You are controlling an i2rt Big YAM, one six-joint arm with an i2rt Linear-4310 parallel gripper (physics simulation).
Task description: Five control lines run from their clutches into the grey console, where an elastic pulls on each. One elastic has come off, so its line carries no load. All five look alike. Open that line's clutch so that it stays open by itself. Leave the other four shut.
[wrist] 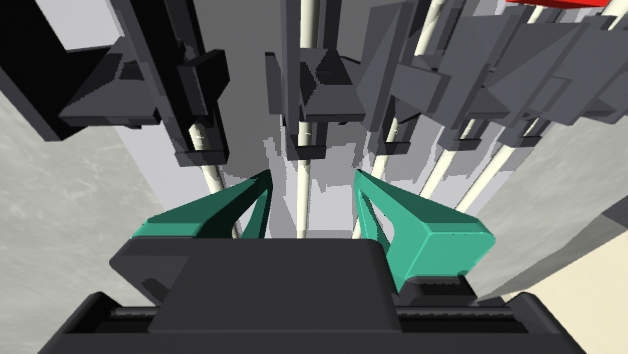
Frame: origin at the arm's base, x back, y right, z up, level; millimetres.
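Where they show: gripper, fingertip midpoint: (313, 177).
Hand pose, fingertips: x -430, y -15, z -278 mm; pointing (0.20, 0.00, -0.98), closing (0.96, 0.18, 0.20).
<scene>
After its pixels a point has its place.
Five cream control lines (212, 177) @[x -491, y -14, z -274 mm] (302, 200) @[x -435, y -33, z -274 mm] (378, 167) @[x -386, y -3, z -275 mm] (438, 172) @[x -330, y -5, z -276 mm] (486, 176) @[x -275, y -7, z -276 mm] run up the wrist view through dark grey clutches, and all look alike. The second clutch from the left (332, 104) @[x -445, y 46, z -233 mm] stands beyond the fingertips; the third clutch (417, 89) @[x -409, y 53, z -245 mm] is to its right. At the far right the clutches overlap in view. My gripper (313, 177) @[x -430, y -15, z -278 mm] is half open, with no object held between its green fingers. The second line shows in the gap between them; its height relative to the tips is unclear. The console's elastics do not show, nor does which line is unloaded.
A red part (560, 2) @[x -395, y 79, z -228 mm] shows at the top right edge. Tall dark plates and rails (150, 65) stand at the upper left. The lines cross a light grey base (332, 210). A mottled grey surface (75, 165) @[x -559, y -17, z -285 mm] lies on both sides, with a beige area (595, 280) at lower right.
</scene>
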